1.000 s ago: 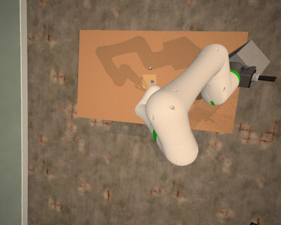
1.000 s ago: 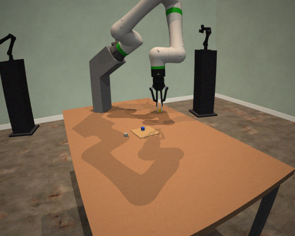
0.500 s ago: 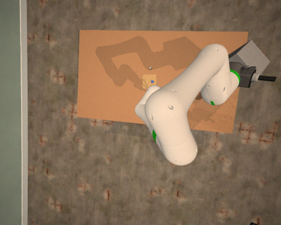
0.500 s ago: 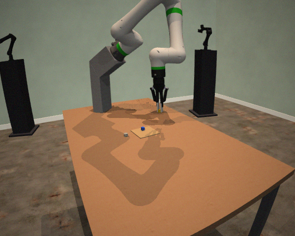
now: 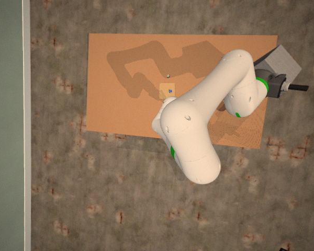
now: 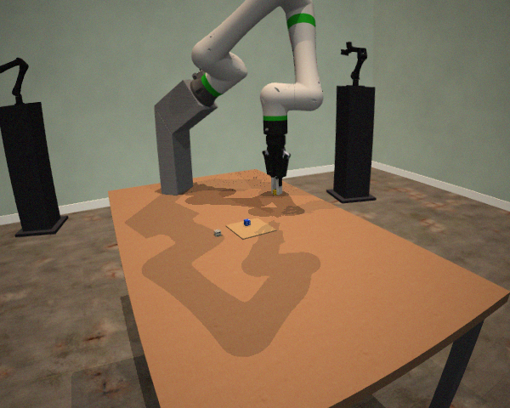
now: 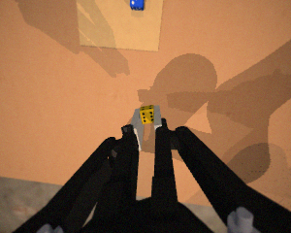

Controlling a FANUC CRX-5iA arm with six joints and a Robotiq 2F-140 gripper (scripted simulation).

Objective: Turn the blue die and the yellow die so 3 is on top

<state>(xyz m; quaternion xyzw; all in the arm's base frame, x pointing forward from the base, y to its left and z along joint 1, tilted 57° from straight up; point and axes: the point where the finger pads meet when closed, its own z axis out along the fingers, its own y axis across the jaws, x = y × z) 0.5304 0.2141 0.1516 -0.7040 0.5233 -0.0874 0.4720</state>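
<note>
Now: the yellow die 3 cm below my hand. Round my hand: blue die (14 cm to the right, 11 cm below, 8 cm ahead); white die (26 cm to the right, 14 cm ahead, 12 cm below); tan mat (13 cm to the right, 12 cm below, 11 cm ahead).
</note>
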